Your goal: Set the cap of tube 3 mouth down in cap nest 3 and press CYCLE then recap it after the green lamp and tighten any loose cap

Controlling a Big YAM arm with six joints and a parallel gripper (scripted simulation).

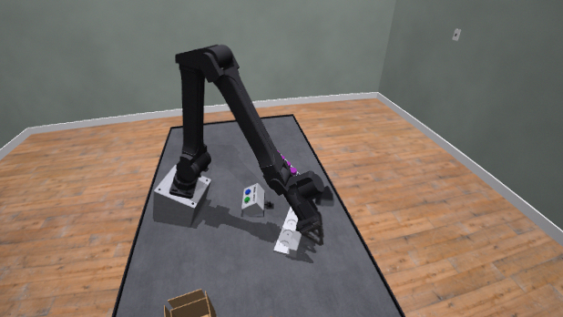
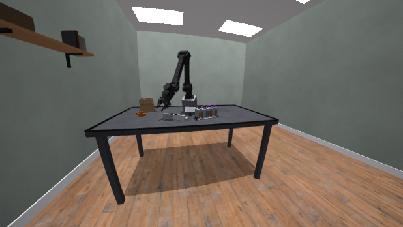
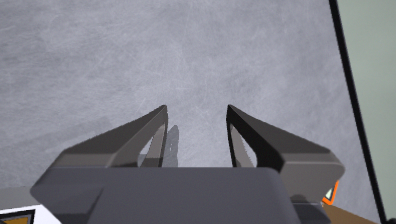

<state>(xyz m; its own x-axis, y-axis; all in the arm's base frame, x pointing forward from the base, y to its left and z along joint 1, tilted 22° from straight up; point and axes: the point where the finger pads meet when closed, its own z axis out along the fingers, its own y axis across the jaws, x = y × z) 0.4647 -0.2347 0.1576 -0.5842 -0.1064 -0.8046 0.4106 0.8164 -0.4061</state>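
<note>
The cap lies 7 cm behind my hand, 39 cm to the left of it and 1 cm above it. From my hand the other things lie so: blue key: 25 cm behind, 28 cm to the left, 4 cm below; key housing: 23 cm behind, 26 cm to the left, 5 cm below; green key: 25 cm behind, 24 cm to the left, 4 cm below.
</note>
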